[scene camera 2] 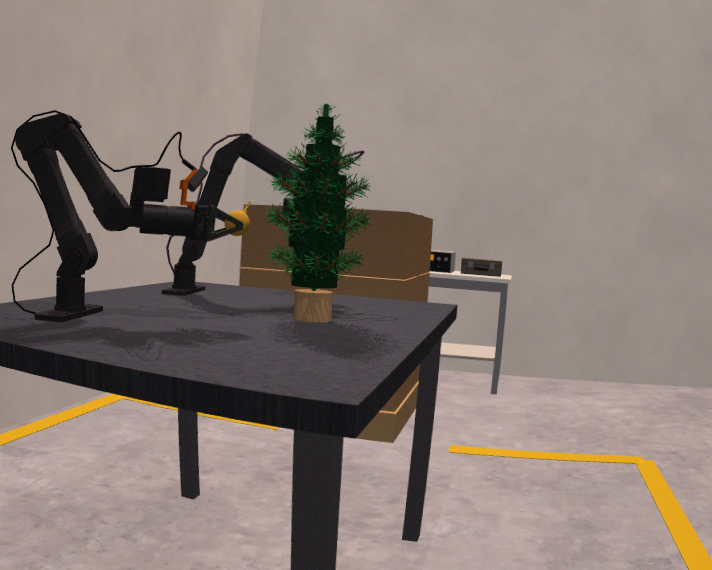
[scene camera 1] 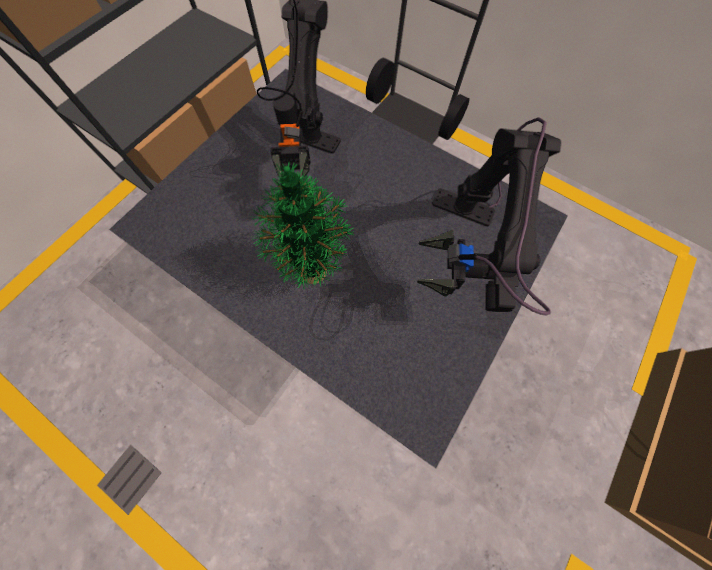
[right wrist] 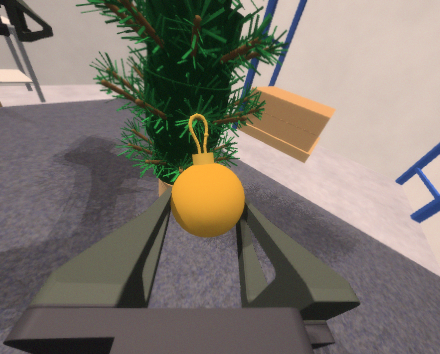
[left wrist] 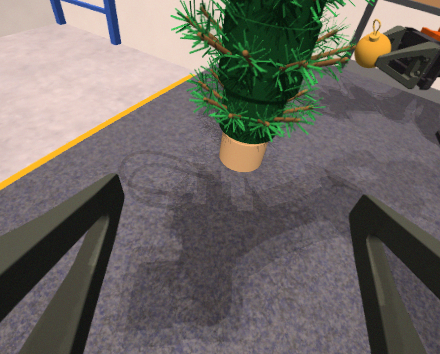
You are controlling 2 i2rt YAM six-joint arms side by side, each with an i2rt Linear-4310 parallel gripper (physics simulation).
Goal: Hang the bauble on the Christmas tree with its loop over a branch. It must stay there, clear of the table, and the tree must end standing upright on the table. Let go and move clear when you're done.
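Pixels of known places: left gripper, fingertip midpoint: (scene camera 1: 418, 261) (right wrist: 22, 27) (left wrist: 240, 195); right gripper, fingertip midpoint: (scene camera 2: 239, 225) (right wrist: 206, 198) (left wrist: 367, 54); left arm's base at its link origin: (scene camera 2: 184, 291) (scene camera 1: 462, 207); right arm's base at its link origin: (scene camera 2: 70, 314) (scene camera 1: 312, 138).
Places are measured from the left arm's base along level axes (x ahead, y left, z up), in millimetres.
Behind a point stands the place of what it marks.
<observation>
The green Christmas tree (scene camera 1: 304, 231) @[x 458, y -304, z 345 mm] (scene camera 2: 317, 219) @[x 419, y -404, z 209 mm] (left wrist: 270, 65) @[x 394, y -290, z 195 mm] (right wrist: 187, 75) @[x 356, y -379, z 245 mm] stands upright on the table (scene camera 1: 380, 380) @[x 623, y -37, z 0 mm] (scene camera 2: 237, 374) @[x 393, y -913, z 0 mm] in its wooden pot. My right gripper (scene camera 2: 237, 223) @[x 272, y -461, z 188 mm] (right wrist: 206, 198) @[x 272, y -461, z 188 mm] is shut on the orange bauble (scene camera 2: 236, 220) (left wrist: 372, 50) @[x 272, y -440, z 200 mm] (right wrist: 208, 200) @[x 250, y -470, z 211 mm], well above the table and beside the tree's lower and middle branches. The bauble's loop (left wrist: 377, 26) @[x 279, y -435, z 232 mm] (right wrist: 199, 131) stands up from its cap, apart from the branches in the left wrist view. In scene camera 1 the treetop hides the bauble. My left gripper (scene camera 1: 436, 263) (left wrist: 240, 195) @[x 364, y -71, z 228 mm] is open and empty, to the right of the tree.
A shelf rack (scene camera 1: 160, 71) with boxes stands behind the table at the upper left in scene camera 1. A hand truck (scene camera 1: 409, 121) stands behind the table between the arms. A large brown box (scene camera 1: 671, 451) (scene camera 2: 409, 249) stands on the floor beside it.
</observation>
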